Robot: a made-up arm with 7 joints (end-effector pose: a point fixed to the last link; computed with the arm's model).
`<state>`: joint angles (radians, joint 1 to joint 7).
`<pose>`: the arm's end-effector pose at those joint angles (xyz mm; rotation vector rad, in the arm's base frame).
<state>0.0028 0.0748 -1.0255 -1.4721 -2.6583 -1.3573 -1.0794</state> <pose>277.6 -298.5 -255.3 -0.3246 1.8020 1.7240</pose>
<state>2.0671 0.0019 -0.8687 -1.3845 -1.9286 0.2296 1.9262</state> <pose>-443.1 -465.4 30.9 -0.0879 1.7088 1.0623</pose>
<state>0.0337 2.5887 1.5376 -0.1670 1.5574 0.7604 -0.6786</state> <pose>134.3 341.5 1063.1 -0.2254 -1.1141 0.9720</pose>
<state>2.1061 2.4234 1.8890 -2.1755 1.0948 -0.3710 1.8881</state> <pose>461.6 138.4 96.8 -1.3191 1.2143 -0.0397</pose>
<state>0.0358 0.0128 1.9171 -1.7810 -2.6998 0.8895 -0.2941</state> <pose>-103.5 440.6 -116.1 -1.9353 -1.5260 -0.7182</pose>
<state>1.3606 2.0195 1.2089 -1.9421 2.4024 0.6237 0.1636</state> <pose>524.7 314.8 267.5 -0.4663 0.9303 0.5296</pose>
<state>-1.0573 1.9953 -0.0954 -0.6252 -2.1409 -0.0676 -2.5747</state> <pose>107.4 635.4 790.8 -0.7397 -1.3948 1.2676</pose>
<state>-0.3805 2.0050 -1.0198 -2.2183 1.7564 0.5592 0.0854</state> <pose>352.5 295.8 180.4 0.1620 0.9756 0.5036</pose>
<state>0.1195 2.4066 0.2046 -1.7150 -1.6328 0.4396 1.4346</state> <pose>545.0 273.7 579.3 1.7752 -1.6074 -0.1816</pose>
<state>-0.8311 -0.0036 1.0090 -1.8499 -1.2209 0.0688 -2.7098</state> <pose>573.7 217.6 239.6 -3.0168 -0.4867 -0.4631</pose>
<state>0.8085 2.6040 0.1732 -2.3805 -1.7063 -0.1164 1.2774</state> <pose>400.7 217.5 157.4 1.3620 -0.5553 -1.6445</pose>
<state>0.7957 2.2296 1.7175 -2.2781 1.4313 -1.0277 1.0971</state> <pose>351.7 50.3 580.5 -0.9702 -0.1714 -1.4871</pose>
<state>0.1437 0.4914 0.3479 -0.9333 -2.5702 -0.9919 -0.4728</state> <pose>232.4 411.7 -312.2 1.4338 -0.1336 -1.7313</pose>
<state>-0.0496 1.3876 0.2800 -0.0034 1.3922 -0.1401 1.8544</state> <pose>82.8 779.3 116.4 -2.3841 -1.3847 1.4747</pose>
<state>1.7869 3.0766 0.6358 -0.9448 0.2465 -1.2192 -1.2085</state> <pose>627.9 341.7 -120.7 0.6653 -1.3764 -1.9787</pose>
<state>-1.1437 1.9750 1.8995 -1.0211 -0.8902 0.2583 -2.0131</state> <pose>-332.9 607.0 651.5 1.3121 0.5424 2.6946</pose>
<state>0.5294 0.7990 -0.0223 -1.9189 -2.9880 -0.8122 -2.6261</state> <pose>271.2 275.7 -141.3 0.2111 0.4843 1.1118</pose>
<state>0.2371 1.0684 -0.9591 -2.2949 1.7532 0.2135 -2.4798</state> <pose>123.8 30.7 -124.5 0.3465 -0.6329 -0.8736</pose>
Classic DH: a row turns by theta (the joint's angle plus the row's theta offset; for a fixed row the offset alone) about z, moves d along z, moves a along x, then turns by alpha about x. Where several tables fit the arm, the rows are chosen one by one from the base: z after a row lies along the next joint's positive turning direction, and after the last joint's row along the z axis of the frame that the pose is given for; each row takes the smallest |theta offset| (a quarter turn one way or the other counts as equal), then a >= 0, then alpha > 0; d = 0 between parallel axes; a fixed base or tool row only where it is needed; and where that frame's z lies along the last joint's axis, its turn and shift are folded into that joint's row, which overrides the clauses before.
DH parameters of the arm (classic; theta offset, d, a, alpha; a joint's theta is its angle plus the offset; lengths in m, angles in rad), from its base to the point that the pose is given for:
base (fixed): 0 0.2754 0.0178 -1.2217
joint 1: -1.5708 -0.0001 0.0241 -1.5708
joint 2: 1.2217 0.0494 0.0016 1.5708
joint 3: 1.5708 -0.4384 0.0513 -1.5708
joint 4: 0 -0.0423 -0.0539 1.5708
joint 5: 0 -0.3745 -0.0282 -1.5708
joint 6: 0 -0.0161 0.0283 1.5708
joint 7: -1.3317 -0.0106 0.0214 -1.1724
tool (fixed): 2.256 0.0254 0 0

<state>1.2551 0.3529 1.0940 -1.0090 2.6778 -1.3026 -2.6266</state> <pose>-505.6 432.5 -29.4 -1.0651 -1.1861 -2.1071</pose>
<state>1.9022 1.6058 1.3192 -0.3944 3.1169 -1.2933 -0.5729</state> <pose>-83.8 738.1 486.5 -0.2570 2.1411 -2.0279</pose>
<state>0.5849 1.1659 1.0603 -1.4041 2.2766 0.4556 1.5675</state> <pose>202.6 706.0 260.2 -2.8820 0.3871 0.5241</pose>
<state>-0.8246 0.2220 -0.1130 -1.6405 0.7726 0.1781 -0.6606</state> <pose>620.3 -189.1 299.3 -0.4531 -0.9126 0.0985</pose>
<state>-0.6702 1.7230 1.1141 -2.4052 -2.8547 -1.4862 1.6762</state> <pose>55.2 130.5 654.8 1.9851 -1.0998 1.6422</pose>
